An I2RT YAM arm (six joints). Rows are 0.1 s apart.
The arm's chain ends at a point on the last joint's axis. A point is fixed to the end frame.
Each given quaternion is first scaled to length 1.
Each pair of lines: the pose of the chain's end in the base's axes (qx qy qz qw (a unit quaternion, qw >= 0); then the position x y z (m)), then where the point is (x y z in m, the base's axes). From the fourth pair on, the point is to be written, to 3 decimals.
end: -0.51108 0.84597 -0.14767 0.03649 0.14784 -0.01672 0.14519
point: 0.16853 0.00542 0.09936
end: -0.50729 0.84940 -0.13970 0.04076 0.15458 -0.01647 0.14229
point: 0.17545 0.00638 0.09689
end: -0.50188 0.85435 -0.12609 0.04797 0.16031 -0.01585 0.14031
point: 0.18142 0.00822 0.09566
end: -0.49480 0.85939 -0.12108 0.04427 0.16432 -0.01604 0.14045
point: 0.185 0.008 0.096
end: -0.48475 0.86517 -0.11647 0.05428 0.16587 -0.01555 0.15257
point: 0.188 0.009 0.109
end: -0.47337 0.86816 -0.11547 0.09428 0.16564 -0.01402 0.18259
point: 0.191 0.012 0.141
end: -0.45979 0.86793 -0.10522 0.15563 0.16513 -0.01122 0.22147
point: 0.195 0.018 0.185
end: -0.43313 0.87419 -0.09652 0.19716 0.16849 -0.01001 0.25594
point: 0.202 0.020 0.224
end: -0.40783 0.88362 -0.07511 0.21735 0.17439 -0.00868 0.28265
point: 0.209 0.022 0.253
